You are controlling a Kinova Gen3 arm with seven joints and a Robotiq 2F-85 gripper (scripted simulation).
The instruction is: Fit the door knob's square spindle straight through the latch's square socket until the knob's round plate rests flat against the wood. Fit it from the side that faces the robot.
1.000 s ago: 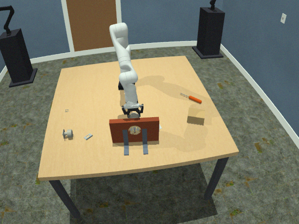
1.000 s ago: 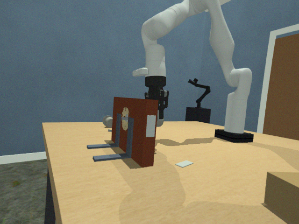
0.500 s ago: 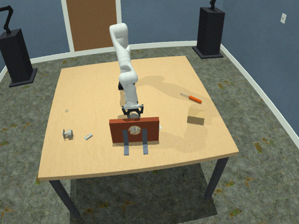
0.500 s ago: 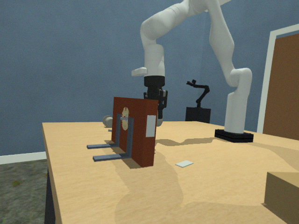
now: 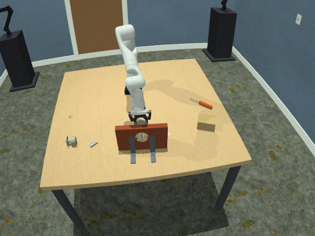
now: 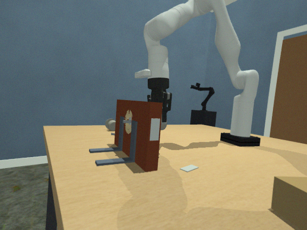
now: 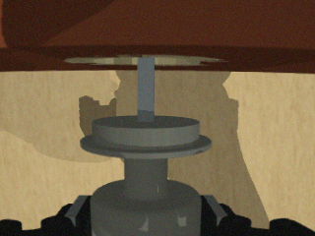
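Right now my hand is 90 mm short of the wooden slab, 20 mm above it and 10 mm to the left of it. Also, from my hand: door knob: 40 mm ahead, 10 mm below; tan box: 440 mm to the left, 90 mm below.
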